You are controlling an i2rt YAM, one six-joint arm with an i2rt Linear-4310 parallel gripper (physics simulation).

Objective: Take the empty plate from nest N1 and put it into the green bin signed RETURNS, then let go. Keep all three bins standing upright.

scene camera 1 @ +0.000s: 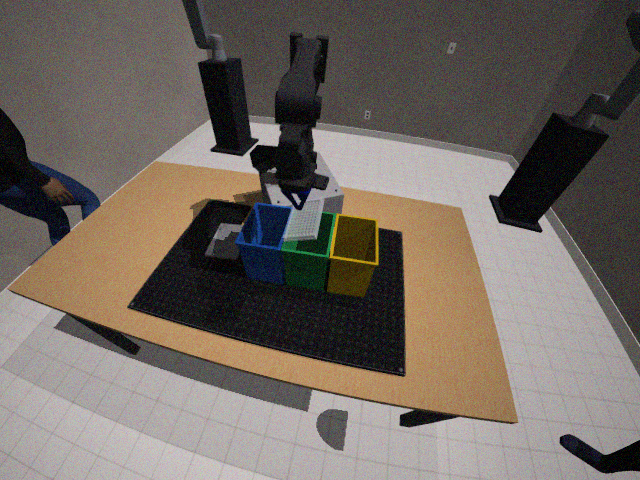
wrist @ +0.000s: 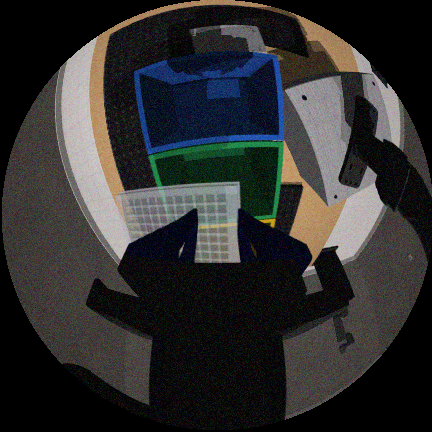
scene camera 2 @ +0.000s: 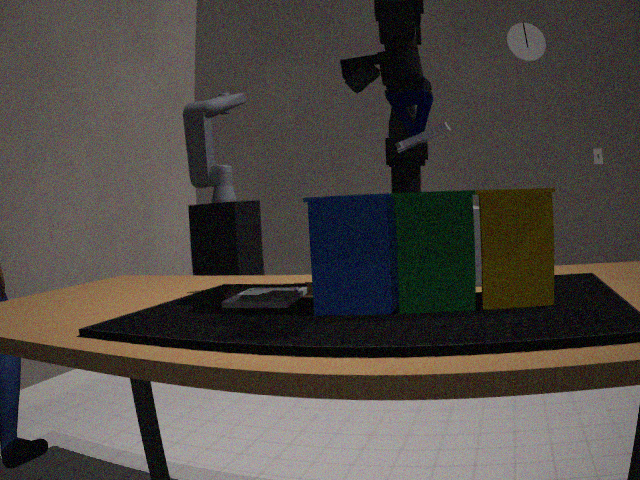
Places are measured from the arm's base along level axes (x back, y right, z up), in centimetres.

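Pixels of known places: gripper, between the fingertips: (scene camera 1: 301, 205) (wrist: 217, 214) (scene camera 2: 416, 137); arm's base, origin of its link: (wrist: 360, 142).
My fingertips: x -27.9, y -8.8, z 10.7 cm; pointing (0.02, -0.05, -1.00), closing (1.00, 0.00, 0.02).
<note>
For each thing: its middle in the pictures, then the offset to it from my fingertips. Level surfaces: height alone.
- green bin, middle of its body: (scene camera 2: 439, 247) (wrist: 217, 165) (scene camera 1: 309, 250) dy -2.6, dx +0.6, dz -18.1 cm
- blue bin, middle of its body: (scene camera 2: 360, 250) (wrist: 210, 98) (scene camera 1: 269, 244) dy +10.5, dx -0.7, dz -18.1 cm
- yellow bin, middle of its body: (scene camera 2: 515, 244) (wrist: 223, 217) (scene camera 1: 351, 256) dy -15.7, dx +1.9, dz -18.1 cm
- low grey block, middle of its body: (scene camera 2: 266, 296) (wrist: 227, 38) (scene camera 1: 228, 240) dy +30.0, dx +3.0, dz -26.3 cm
- black mat, height of its surface: dz -27.1 cm
My gripper (scene camera 1: 298, 204) (scene camera 2: 415, 133) (wrist: 217, 214) is shut on the clear, gridded empty plate (scene camera 1: 305, 223) (scene camera 2: 413, 141) (wrist: 175, 206). The plate is tilted. In scene camera 2 it hangs well above the bins, over the green bin. The green bin (scene camera 1: 307, 271) (scene camera 2: 435, 253) (wrist: 260, 180) stands upright between the blue bin (scene camera 1: 263, 264) (scene camera 2: 353, 255) (wrist: 215, 117) and the yellow bin (scene camera 1: 351, 279) (scene camera 2: 516, 248) (wrist: 273, 222), both upright. In the wrist view the plate covers part of the green bin's opening and hides most of the yellow bin. The RETURNS sign cannot be read.
A low grey block (scene camera 1: 219, 251) (scene camera 2: 263, 299) (wrist: 220, 41) lies left of the blue bin on the black mat (scene camera 1: 289, 330) (scene camera 2: 258, 341) (wrist: 117, 100). A grey base box (scene camera 1: 334, 198) (wrist: 315, 120) is behind the bins. A person (scene camera 1: 31, 191) sits at the left.
</note>
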